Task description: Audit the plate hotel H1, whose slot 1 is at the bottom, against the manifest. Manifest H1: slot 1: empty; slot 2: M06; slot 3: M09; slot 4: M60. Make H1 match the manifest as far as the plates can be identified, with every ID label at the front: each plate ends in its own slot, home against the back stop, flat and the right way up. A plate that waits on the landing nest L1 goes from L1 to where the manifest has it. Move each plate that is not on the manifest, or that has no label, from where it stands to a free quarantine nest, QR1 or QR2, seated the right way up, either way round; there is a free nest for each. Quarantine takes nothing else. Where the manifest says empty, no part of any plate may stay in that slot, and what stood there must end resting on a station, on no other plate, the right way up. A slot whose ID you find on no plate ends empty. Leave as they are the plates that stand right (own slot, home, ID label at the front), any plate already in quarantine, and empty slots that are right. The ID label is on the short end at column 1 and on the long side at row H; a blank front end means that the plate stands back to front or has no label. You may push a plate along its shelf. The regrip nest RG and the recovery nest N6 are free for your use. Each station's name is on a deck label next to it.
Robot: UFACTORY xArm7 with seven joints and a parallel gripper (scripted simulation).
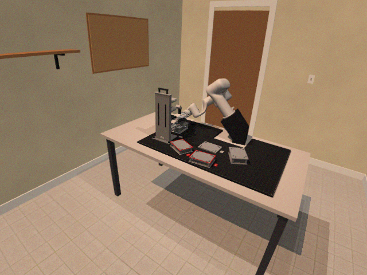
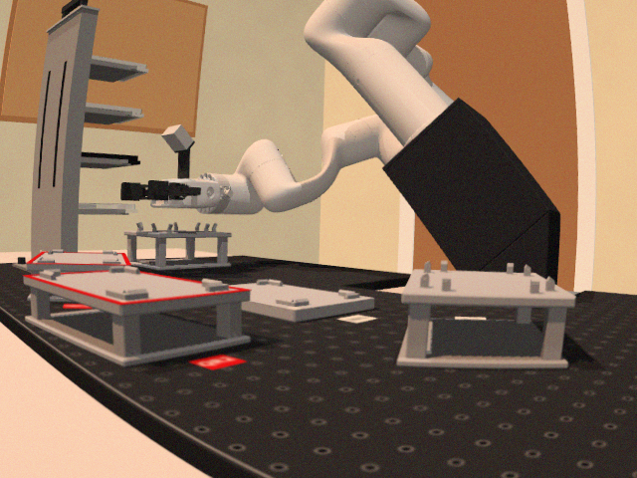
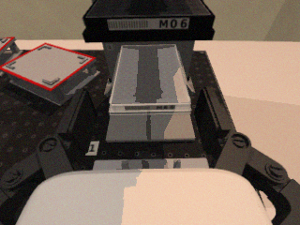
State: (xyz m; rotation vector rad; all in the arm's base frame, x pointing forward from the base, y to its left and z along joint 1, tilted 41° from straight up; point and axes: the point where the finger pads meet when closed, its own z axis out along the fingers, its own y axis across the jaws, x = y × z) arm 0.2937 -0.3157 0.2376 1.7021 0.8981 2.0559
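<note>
My gripper is now 21 cm below the pale plate, 9 cm short of it and 1 cm to the right of it. Round my hand: black plate: 9 cm ahead, 5 cm above, 1 cm to the left; clear plate: 9 cm ahead, 3 cm below, 1 cm to the left; H1 deck label: 13 cm below, 10 cm to the left, 2 cm ahead.
</note>
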